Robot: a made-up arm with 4 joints.
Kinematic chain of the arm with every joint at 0, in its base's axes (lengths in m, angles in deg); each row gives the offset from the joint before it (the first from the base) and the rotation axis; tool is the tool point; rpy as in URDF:
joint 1: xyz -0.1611 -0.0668 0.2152 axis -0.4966 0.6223 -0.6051
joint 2: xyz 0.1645 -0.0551 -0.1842 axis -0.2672 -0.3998 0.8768
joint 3: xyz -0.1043 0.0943 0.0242 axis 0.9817 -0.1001 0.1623
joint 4: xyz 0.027 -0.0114 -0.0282 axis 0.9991 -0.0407 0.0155
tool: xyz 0.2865 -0.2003 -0.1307 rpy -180 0 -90
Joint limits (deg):
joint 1: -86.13..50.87
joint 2: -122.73..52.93
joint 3: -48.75..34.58
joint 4: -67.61..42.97
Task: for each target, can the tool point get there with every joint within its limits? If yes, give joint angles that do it. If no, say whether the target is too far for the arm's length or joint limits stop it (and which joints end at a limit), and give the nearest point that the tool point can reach.
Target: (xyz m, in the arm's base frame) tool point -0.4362 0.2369 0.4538
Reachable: no: joint limits stop it (at a limit: joint 2, joint 3, joint 4) | nearest point -0.2027 -0.0351 0.4503 | short by 0.359 m
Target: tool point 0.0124 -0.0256 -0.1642
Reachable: yes | joints -35.12 -97.31 -16.79 19.17
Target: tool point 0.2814 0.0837 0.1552
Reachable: yes | joints -72.11 -43.98 7.52 -30.67
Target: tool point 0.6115 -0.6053 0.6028
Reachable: no: too far | nearest point 0.2388 -0.2206 0.2548 | short by 0.639 m
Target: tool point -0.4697 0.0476 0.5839
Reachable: no: joint limits stop it (at a limit: joint 1, joint 2, joint 3, joint 4) | nearest point -0.2125 -0.0439 0.4494 | short by 0.304 m
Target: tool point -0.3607 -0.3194 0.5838
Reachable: no: joint limits stop it (at a limit: joint 1, joint 2, joint 3) | nearest point -0.3546 -0.3325 0.2705 | short by 0.314 m
